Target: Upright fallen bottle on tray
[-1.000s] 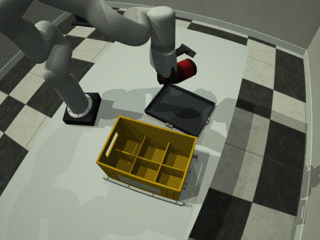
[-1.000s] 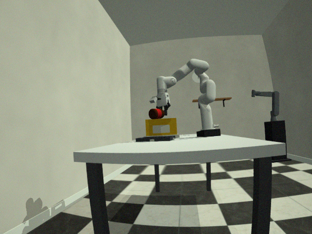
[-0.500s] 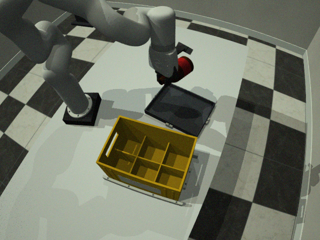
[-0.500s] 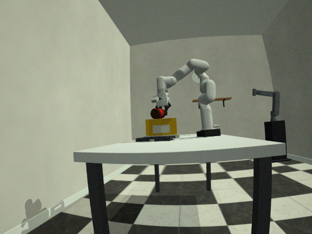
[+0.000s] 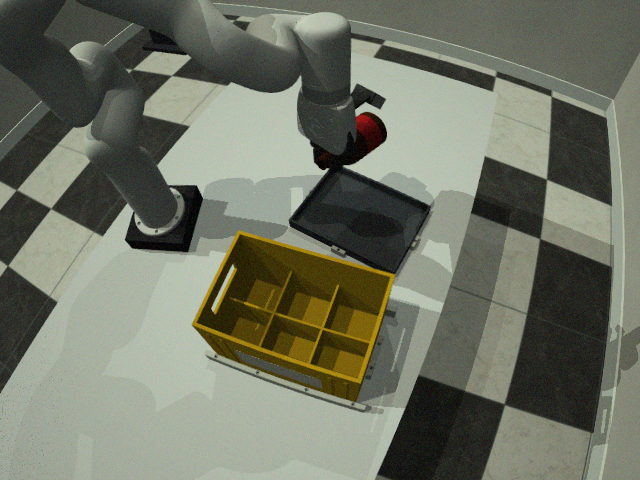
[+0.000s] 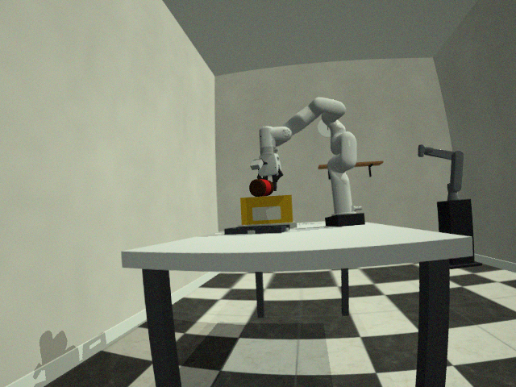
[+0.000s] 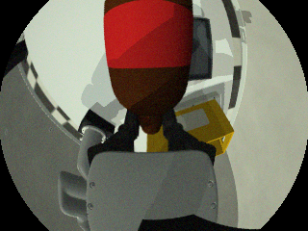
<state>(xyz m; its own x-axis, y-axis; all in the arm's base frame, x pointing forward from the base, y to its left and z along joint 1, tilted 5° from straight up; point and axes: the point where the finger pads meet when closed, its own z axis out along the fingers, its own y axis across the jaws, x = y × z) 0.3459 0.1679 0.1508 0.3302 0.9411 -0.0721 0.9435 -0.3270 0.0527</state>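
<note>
Now: the brown bottle 5 cm to the left of my hand, 2 cm ahead of it and 1 cm below it. From my hand the other things lie so: dark grey tray: 19 cm below, 6 cm ahead, 3 cm to the left; then yellow crate: 27 cm to the right, 12 cm below, 6 cm ahead.
</note>
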